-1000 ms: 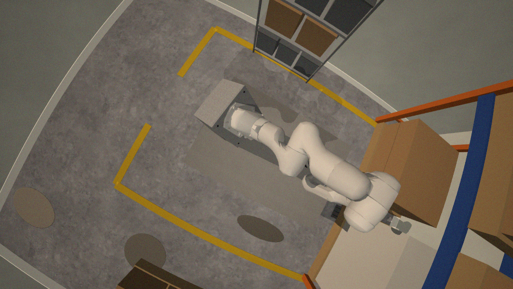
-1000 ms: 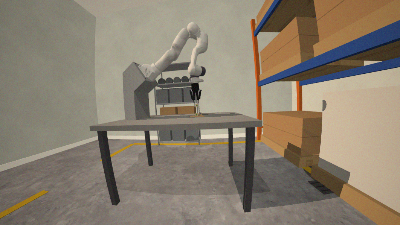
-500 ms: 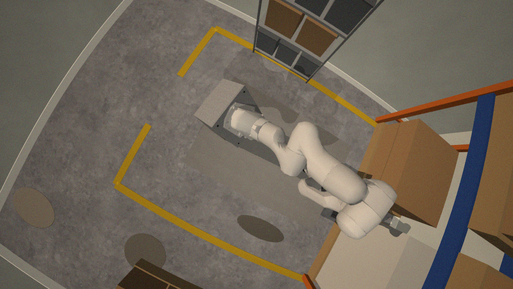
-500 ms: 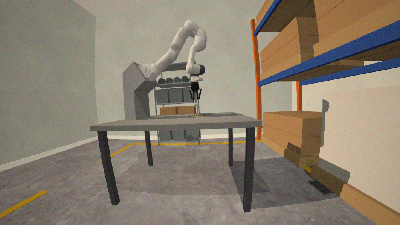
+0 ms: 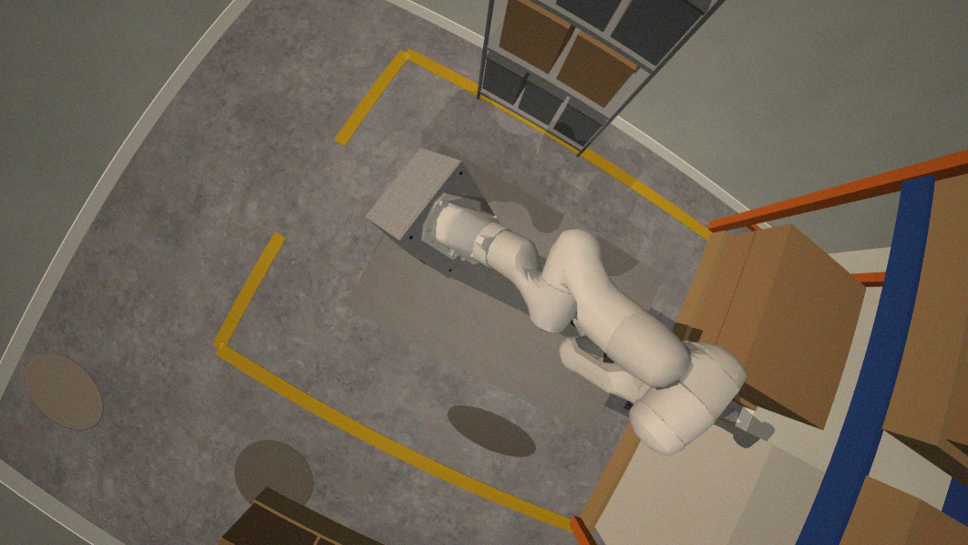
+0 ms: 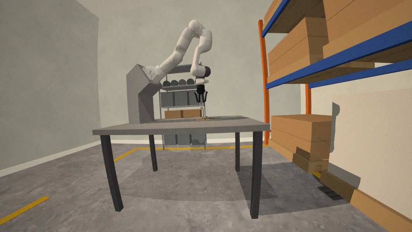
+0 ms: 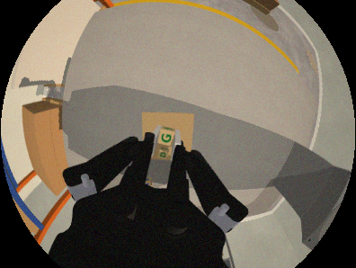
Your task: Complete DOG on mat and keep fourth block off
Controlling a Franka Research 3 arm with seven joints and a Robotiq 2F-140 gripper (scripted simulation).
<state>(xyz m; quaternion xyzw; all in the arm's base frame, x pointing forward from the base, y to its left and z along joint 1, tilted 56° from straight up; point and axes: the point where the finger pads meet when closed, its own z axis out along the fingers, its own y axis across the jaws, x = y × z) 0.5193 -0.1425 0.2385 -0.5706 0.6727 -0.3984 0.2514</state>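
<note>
Now: hand 14 cm above the mat, 4 cm to the right of it and 1 cm short of it.
</note>
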